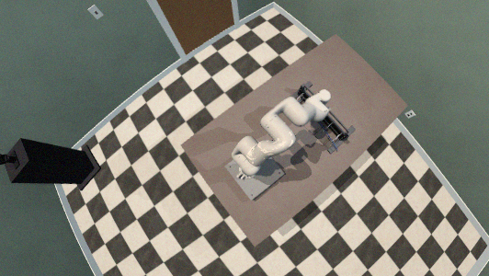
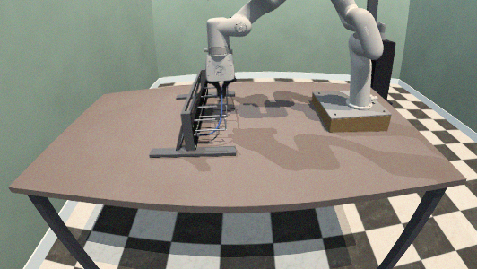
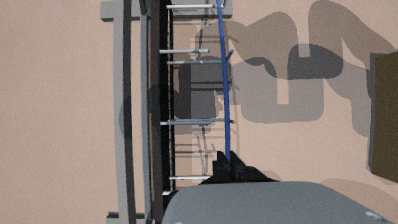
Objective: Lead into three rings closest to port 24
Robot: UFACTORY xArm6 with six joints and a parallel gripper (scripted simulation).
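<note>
Right now the rack is 10 cm ahead of my hand, 6 cm to the right of it and 6 cm below it.
</note>
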